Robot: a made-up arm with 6 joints.
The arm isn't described. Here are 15 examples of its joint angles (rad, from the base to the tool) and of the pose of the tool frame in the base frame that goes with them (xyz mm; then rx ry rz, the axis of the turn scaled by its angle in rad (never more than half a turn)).
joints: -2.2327 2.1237 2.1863 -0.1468 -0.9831 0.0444
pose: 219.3 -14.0 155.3 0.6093 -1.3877 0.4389
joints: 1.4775 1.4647 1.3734 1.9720 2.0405 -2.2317
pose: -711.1 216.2 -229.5 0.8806 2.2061 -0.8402
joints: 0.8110 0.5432 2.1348 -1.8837 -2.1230 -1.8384
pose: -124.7 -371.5 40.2 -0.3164 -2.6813 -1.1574
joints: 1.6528 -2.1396 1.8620 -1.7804 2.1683 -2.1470
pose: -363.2 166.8 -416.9 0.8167 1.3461 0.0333
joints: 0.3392 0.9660 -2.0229 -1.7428 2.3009 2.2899
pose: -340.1 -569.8 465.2 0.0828 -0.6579 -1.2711
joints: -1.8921 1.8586 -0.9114 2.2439 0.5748 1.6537
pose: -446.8 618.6 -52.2 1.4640 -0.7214 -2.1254
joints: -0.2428 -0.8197 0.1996 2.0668 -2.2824 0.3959
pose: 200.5 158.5 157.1 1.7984 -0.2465 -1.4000
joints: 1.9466 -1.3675 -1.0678 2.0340 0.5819 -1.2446
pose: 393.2 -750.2 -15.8 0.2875 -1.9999 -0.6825
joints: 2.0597 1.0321 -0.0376 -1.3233 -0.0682 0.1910
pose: -507.7 65.7 -382.9 2.0788 1.7953 0.5283
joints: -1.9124 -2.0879 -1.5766 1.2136 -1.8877 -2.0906
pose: 73.6 -245.0 -185.5 -1.4507 2.0990 0.5603
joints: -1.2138 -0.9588 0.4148 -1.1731 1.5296 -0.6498
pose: 392.2 -585.8 11.9 0.1168 2.7979 1.3331
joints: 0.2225 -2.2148 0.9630 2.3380 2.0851 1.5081
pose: 592.1 108.4 125.6 -1.1640 1.7524 -0.3473
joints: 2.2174 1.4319 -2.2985 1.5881 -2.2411 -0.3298
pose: -104.4 287.8 -297.3 0.8899 0.6324 -1.3940
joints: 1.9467 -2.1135 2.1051 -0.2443 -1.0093 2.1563
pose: 169.1 136.3 -78.7 2.4770 -0.3321 0.5102
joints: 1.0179 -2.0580 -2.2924 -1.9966 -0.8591 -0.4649
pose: -325.4 -135.6 -28.6 0.2307 0.0549 -1.4345
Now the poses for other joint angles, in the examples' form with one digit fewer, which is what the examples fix.
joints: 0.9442 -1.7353 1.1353 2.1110 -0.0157 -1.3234
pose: 214 621 132 2.121 -0.139 1.277
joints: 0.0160 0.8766 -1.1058 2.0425 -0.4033 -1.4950
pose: 18 -760 402 -0.781 -0.092 -0.473
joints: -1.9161 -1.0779 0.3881 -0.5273 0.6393 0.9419
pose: 696 -215 289 -0.594 1.089 0.779
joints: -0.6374 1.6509 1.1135 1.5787 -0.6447 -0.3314
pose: -19 -572 19 0.410 -2.688 -1.283
